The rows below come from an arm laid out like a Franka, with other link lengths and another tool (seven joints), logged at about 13 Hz.
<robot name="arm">
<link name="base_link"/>
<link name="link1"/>
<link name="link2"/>
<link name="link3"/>
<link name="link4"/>
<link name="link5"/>
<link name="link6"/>
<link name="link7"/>
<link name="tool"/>
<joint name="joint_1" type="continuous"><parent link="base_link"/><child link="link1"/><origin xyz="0.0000 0.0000 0.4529"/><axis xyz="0 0 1"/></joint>
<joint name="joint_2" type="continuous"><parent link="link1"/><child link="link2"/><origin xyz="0.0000 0.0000 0.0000"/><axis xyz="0 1 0"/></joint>
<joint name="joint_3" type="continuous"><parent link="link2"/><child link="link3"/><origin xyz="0.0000 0.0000 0.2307"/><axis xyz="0 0 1"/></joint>
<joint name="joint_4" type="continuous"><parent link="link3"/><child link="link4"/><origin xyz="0.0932 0.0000 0.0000"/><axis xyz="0 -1 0"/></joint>
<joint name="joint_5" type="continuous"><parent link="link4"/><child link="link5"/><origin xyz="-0.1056 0.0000 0.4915"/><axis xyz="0 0 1"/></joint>
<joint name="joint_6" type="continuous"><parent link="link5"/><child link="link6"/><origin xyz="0.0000 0.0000 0.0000"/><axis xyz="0 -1 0"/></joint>
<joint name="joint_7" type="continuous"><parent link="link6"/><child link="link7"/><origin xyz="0.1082 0.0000 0.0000"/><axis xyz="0 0 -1"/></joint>
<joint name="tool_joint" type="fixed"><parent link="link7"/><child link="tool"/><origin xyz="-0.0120 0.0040 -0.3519" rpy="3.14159 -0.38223 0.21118"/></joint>
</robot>
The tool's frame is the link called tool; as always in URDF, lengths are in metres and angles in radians. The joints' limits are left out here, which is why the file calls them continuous.
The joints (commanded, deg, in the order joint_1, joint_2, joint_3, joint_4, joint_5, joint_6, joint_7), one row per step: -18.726, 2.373, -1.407, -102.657, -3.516, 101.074, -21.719; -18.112, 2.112, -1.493, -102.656, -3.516, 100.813, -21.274; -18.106, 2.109, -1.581, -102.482, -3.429, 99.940, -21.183; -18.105, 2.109, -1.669, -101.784, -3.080, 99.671, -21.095; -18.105, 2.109, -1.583, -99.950, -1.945, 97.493, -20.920; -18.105, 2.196, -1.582, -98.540, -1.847, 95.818, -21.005; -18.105, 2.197, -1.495, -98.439, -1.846, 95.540, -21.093; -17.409, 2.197, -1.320, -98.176, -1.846, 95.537, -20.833; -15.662, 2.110, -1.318, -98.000, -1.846, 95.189, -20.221; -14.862, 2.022, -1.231, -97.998, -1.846, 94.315, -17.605
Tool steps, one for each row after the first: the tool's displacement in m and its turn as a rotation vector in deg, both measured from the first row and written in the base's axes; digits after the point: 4 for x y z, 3 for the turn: 0.0014, 0.0062, 0.0028, -0.039, -0.016, 0.069; -0.0028, 0.0071, 0.0035, 0.250, 0.612, -0.177; 0.0002, 0.0070, 0.0100, 0.411, 0.093, -0.450; 0.0008, 0.0147, 0.0254, 1.535, 0.047, -0.885; -0.0009, 0.0158, 0.0364, 1.737, 0.352, -0.878; -0.0016, 0.0171, 0.0371, 1.805, 0.522, -0.714; 0.0034, 0.0262, 0.0397, 1.701, 0.282, -0.099; 0.0091, 0.0459, 0.0420, 1.669, 0.377, 1.028; 0.0073, 0.0578, 0.0421, 1.647, 1.089, -0.727
